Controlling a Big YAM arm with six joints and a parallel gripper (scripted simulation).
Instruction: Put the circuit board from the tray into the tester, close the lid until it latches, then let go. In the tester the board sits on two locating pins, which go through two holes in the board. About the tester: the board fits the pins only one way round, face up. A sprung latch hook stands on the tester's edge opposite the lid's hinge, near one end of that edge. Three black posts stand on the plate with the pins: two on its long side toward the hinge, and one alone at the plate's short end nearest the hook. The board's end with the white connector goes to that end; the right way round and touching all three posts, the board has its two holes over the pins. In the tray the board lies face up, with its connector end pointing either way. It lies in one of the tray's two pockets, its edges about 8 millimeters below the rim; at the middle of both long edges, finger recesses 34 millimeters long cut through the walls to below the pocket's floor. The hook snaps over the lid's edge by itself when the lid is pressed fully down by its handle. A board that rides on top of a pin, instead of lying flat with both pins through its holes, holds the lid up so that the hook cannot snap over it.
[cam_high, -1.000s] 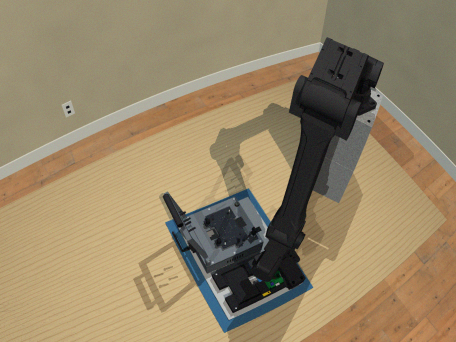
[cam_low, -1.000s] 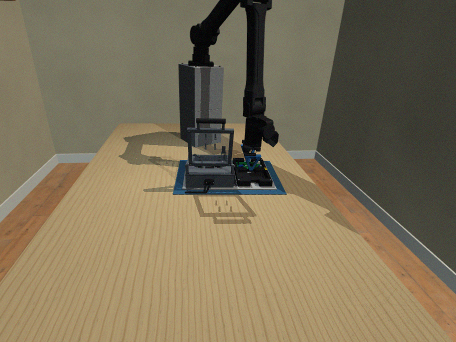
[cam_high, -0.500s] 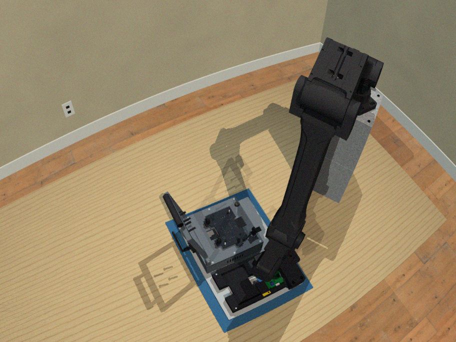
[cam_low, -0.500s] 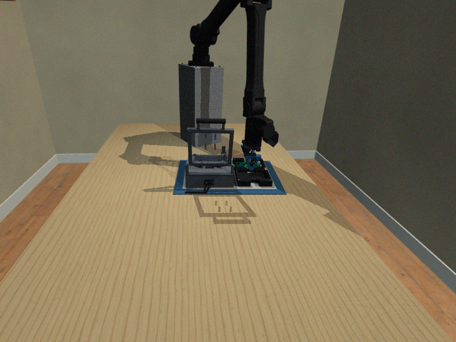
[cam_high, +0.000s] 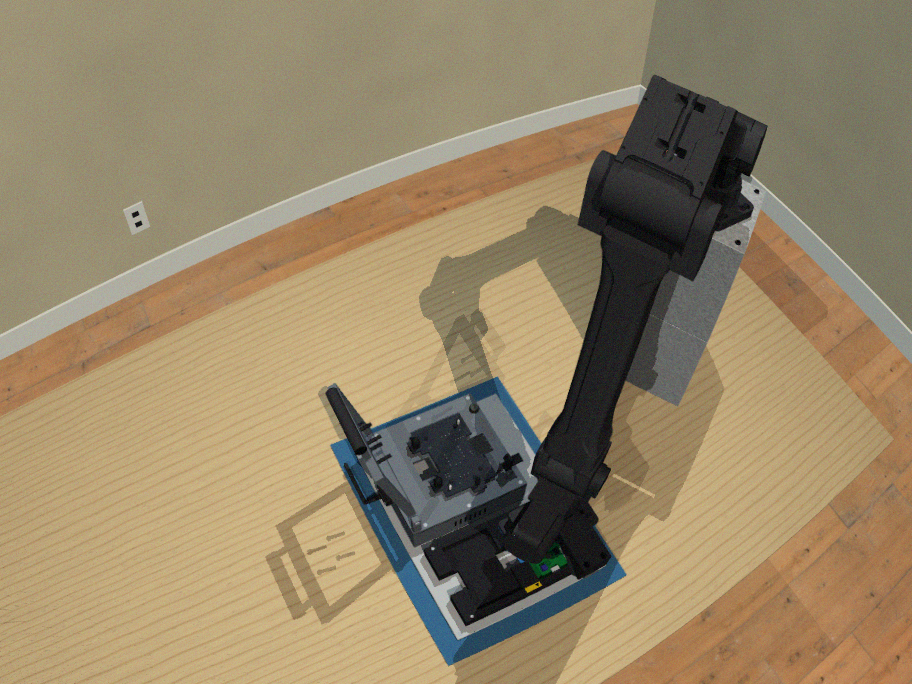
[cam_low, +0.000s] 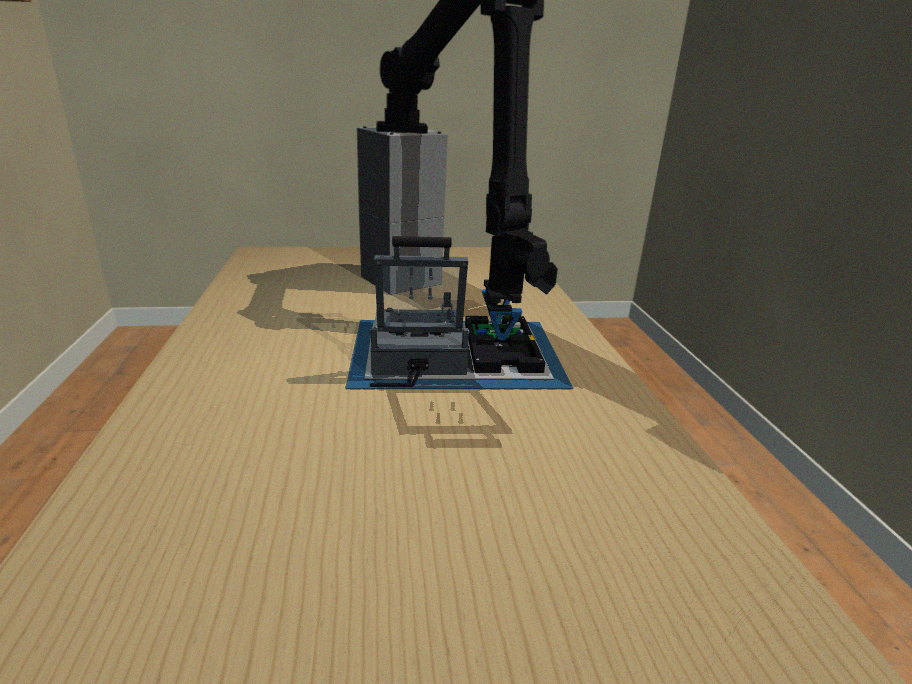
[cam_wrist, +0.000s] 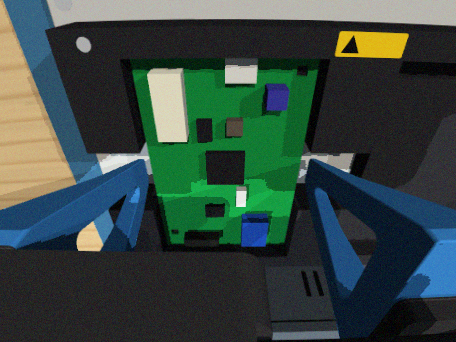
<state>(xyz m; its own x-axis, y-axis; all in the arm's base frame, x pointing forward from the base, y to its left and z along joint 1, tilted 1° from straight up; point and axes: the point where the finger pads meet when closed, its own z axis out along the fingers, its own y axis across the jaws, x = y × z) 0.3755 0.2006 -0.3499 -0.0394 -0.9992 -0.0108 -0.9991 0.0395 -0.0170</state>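
Now: the green circuit board right at my hand. Also, from my hand: grey tester 8 cm ahead, 14 cm to the right, 9 cm above; then black latch hook 1 cm behind, 11 cm to the right, 6 cm above; then lid 18 cm ahead, 18 cm to the right, 16 cm above.
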